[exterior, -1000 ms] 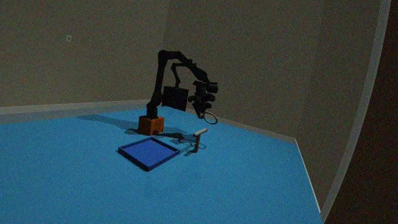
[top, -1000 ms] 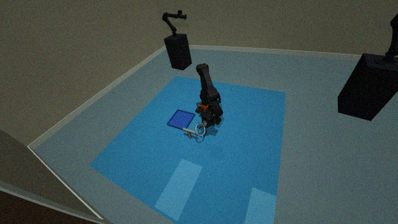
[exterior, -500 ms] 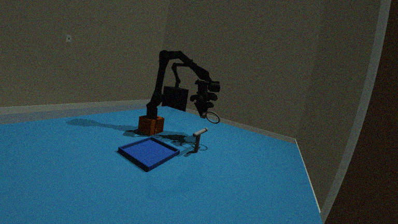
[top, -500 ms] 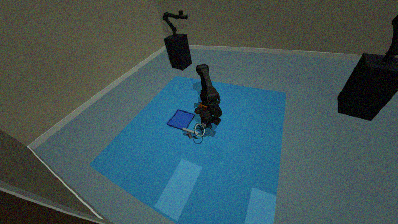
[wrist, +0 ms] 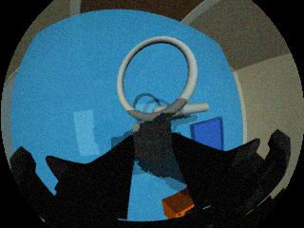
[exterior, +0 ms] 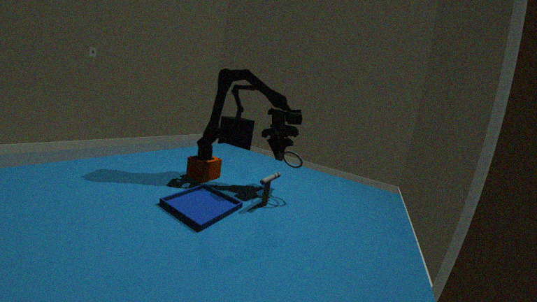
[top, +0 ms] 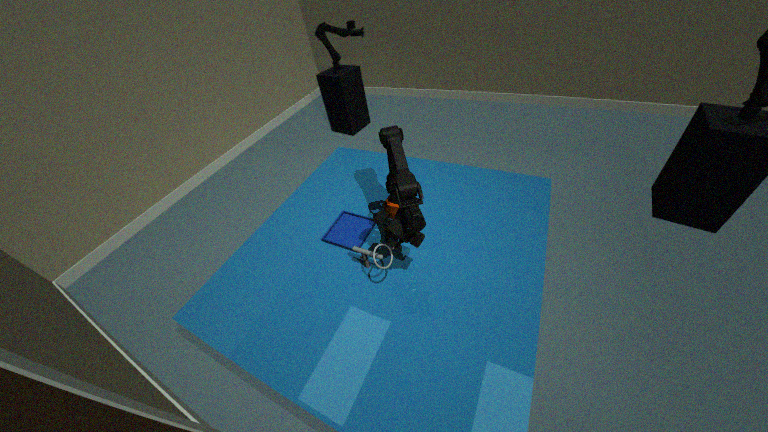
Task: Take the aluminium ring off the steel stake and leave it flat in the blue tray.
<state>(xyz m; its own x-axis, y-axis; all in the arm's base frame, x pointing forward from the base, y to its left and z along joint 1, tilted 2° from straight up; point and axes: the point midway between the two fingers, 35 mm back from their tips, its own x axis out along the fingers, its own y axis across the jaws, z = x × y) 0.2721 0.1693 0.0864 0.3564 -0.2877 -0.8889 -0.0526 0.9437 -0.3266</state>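
The aluminium ring is 5 cm ahead of my gripper tip, 1 cm to the left of it and 1 cm above it. Round my gripper tip: blue tray 30 cm to the right, 15 cm below, 7 cm behind.
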